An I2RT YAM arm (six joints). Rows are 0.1 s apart.
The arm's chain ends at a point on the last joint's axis. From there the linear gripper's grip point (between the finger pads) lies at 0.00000 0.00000 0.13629 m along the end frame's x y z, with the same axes.
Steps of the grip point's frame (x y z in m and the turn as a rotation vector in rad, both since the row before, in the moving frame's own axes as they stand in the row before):
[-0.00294, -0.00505, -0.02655, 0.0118, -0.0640, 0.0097]
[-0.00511, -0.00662, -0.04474, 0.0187, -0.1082, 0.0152]
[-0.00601, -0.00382, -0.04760, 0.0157, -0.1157, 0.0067]
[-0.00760, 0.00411, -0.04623, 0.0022, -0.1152, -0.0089]
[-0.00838, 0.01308, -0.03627, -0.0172, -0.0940, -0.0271]
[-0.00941, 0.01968, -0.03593, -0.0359, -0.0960, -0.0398]
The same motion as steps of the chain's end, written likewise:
[0.00577, -0.00340, -0.02626, 0.0118, -0.0640, 0.0097]
[0.00959, -0.00396, -0.04392, 0.0187, -0.1082, 0.0152]
[0.00972, -0.00163, -0.04667, 0.0157, -0.1157, 0.0067]
[0.00807, 0.00434, -0.04533, 0.0022, -0.1152, -0.0089]
[0.00438, 0.01057, -0.03565, -0.0172, -0.0940, -0.0271]
[0.00355, 0.01454, -0.03521, -0.0359, -0.0960, -0.0398]

